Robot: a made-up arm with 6 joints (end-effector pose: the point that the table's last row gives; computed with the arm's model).
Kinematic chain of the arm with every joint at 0, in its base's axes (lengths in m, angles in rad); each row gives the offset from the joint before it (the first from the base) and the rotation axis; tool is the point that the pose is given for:
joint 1: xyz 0 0 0.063 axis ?
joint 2: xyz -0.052 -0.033 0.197 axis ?
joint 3: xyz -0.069 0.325 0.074 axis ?
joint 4: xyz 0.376 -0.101 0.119 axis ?
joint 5: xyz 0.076 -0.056 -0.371 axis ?
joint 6: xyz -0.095 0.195 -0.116 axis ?
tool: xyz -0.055 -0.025 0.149
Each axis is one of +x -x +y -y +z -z.
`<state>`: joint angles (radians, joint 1 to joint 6).
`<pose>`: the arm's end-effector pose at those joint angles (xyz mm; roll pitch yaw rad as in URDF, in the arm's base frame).
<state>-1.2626 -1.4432 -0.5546 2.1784 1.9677 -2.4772</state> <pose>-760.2 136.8 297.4 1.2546 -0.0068 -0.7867</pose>
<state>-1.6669 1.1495 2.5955 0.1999 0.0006 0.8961</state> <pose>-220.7 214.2 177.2 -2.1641 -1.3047 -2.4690</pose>
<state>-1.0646 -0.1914 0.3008 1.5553 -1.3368 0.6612</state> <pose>-183.0 221.0 216.1 -2.1483 0.4983 0.1419</pose>
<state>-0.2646 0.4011 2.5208 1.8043 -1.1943 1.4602</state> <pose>-94.1 473.5 370.6 2.0154 -0.8923 -2.0675</pose>
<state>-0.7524 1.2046 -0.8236 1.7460 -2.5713 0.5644</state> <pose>211.7 152.2 -129.5 -3.0294 0.0406 -1.3293</pose>
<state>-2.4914 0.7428 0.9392 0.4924 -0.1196 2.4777</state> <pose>-44.9 -199.4 85.6 -1.3519 -1.0982 -2.7573</pose>
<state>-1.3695 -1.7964 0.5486 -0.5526 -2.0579 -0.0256</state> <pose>-261.1 -81.6 587.4 0.8545 0.4114 1.6069</pose>
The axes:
joint 1: +y
joint 2: -x
joint 3: -x
joint 4: +z
joint 5: -y
joint 6: -x

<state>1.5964 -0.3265 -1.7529 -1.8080 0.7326 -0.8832</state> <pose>467.9 631.5 -213.8 -0.8541 -0.2005 -2.9023</pose>
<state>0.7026 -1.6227 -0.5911 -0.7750 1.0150 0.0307</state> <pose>718.4 162.1 423.5 -0.0615 1.0309 -2.0399</pose>
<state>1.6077 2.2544 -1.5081 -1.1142 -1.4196 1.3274</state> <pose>-218.1 -240.1 -432.7 2.9044 0.0430 -2.2609</pose>
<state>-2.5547 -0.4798 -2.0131 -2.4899 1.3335 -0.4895</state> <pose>-561.3 589.1 -322.5 1.6880 -0.6601 -0.6429</pose>
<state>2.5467 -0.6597 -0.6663 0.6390 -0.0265 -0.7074</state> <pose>-0.7 406.8 -259.7 -1.4907 1.1769 2.6822</pose>
